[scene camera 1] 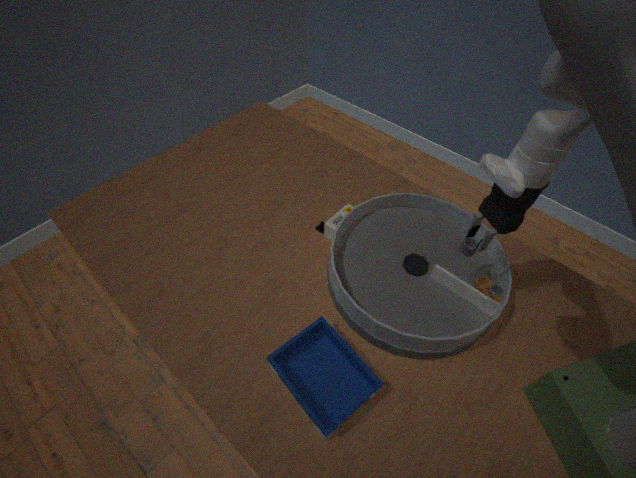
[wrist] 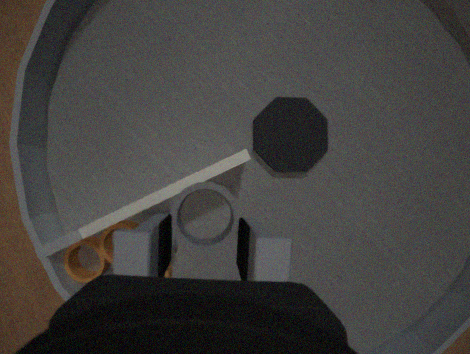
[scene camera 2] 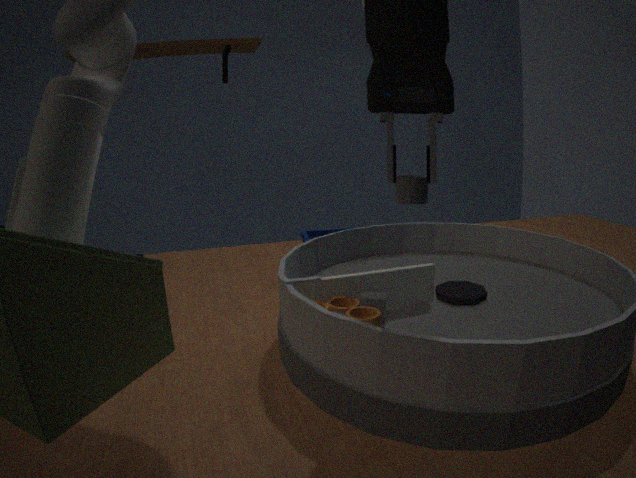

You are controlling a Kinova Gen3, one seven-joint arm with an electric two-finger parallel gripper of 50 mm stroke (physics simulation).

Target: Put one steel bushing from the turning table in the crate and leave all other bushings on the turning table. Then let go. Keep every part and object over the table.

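Places are measured from the arm's base along level axes (x back, y right, z up), in centimetres.
Pixels of known places: gripper, between the fingertips: [scene camera 1: 474, 243] [wrist: 204, 239] [scene camera 2: 411, 181]; arm's base, origin of its link: [scene camera 2: 47, 244].
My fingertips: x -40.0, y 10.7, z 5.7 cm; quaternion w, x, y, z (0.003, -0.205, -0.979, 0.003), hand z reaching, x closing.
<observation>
Ahead of a thing's pixels: the offset from my fingertips to its top centre. "spot": to the spot under its first point.
My gripper [scene camera 1: 478, 238] [scene camera 2: 411, 169] [wrist: 204, 239] is shut on a grey steel bushing {dx -0.4, dy -0.9, dz +0.5 cm} [scene camera 1: 468, 247] [scene camera 2: 411, 190] [wrist: 183, 231], held upright at the fingertips, above the turning table [scene camera 1: 377, 298] [scene camera 2: 462, 375] [wrist: 150, 95]. Orange bushings {dx +5.8, dy +2.7, dz -11.4 cm} [scene camera 1: 483, 282] [scene camera 2: 364, 313] [wrist: 85, 261] stand on the turning table by the white divider, near the rim. Another grey bushing {dx +9.0, dy +3.0, dz -11.4 cm} [scene camera 1: 494, 290] seems to stand among them, dim in scene camera 1. In the wrist view the fingers hide part of this group. The blue crate {dx -5.9, dy -37.5, dz -14.3 cm} [scene camera 1: 329, 377] [scene camera 2: 308, 235] stands apart from the turning table; its inside shows no bushing in scene camera 1.
The turning table has a raised rim, a white divider [scene camera 1: 465, 290] [scene camera 2: 380, 269] [wrist: 165, 194] and a dark hub {dx -8.6, dy -3.5, dz -13.2 cm} [scene camera 1: 415, 264] [scene camera 2: 461, 292] [wrist: 290, 135]. A small white box {spot: dx -31.3, dy -7.4, dz -13.4 cm} [scene camera 1: 338, 221] is at its outer side. A green block [scene camera 1: 586, 406] [scene camera 2: 87, 318] stands at the table's other side.
</observation>
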